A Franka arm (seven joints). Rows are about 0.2 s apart.
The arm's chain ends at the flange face. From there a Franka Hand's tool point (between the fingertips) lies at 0.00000 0.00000 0.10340 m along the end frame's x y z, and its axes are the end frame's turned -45 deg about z.
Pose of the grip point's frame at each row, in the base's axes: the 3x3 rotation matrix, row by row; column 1 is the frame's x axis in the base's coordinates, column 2 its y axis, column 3 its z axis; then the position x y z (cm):
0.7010, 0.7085, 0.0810; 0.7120, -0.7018, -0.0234; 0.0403, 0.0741, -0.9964; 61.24, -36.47, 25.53
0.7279, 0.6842, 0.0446; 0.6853, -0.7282, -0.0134; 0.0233, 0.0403, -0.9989; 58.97, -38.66, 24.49
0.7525, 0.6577, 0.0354; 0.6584, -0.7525, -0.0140; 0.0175, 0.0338, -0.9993; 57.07, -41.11, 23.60
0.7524, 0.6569, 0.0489; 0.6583, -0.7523, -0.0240; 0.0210, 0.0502, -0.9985; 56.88, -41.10, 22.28
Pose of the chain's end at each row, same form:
0.9967, 0.0053, 0.0810; 0.0072, -0.9997, -0.0234; 0.0809, 0.0239, -0.9964; 60.40, -36.23, 35.83
0.9985, -0.0309, 0.0446; -0.0303, -0.9995, -0.0134; 0.0450, 0.0120, -0.9989; 58.51, -38.52, 34.82
0.9972, -0.0670, 0.0354; -0.0665, -0.9977, -0.0140; 0.0363, 0.0115, -0.9993; 56.70, -40.97, 33.93
0.9965, -0.0675, 0.0489; -0.0665, -0.9974, -0.0240; 0.0503, 0.0206, -0.9985; 56.37, -40.85, 32.60

